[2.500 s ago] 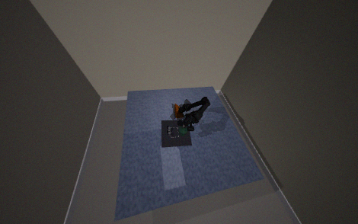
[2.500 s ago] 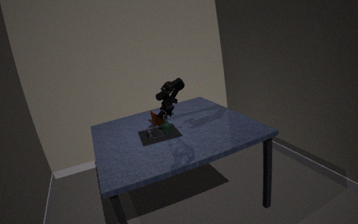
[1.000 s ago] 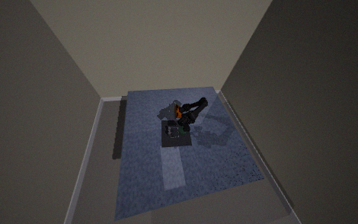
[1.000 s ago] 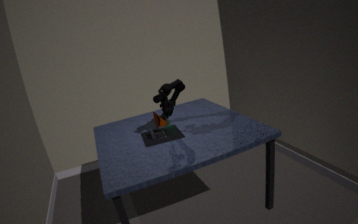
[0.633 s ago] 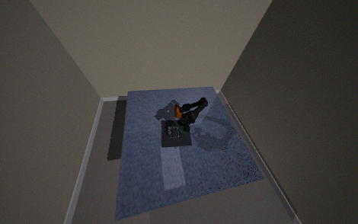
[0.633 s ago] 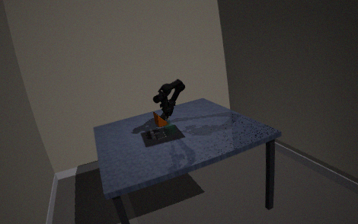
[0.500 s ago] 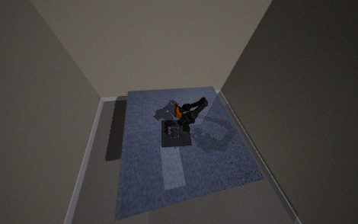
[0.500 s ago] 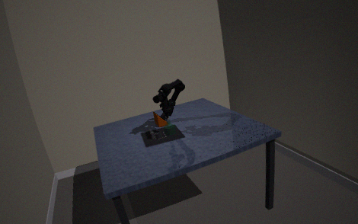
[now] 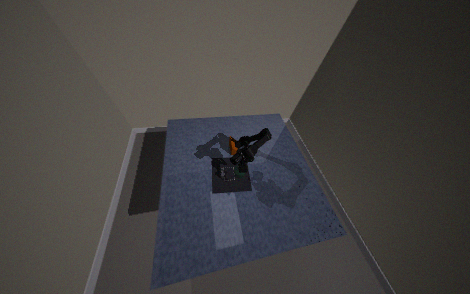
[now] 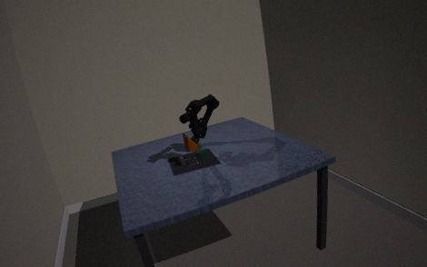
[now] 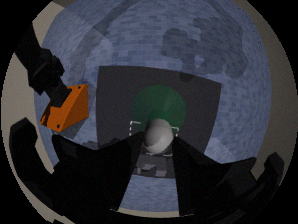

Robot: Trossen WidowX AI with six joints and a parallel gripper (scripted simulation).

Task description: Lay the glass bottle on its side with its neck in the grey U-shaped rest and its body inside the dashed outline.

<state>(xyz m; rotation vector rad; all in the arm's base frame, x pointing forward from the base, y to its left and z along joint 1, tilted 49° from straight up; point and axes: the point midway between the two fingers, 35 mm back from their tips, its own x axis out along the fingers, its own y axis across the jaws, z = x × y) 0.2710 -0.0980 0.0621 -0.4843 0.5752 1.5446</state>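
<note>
My gripper tip is 5 cm above the glass bottle. From my gripper tip the other things lie so: dark mat (7 cm to the right, 14 cm below).
</note>
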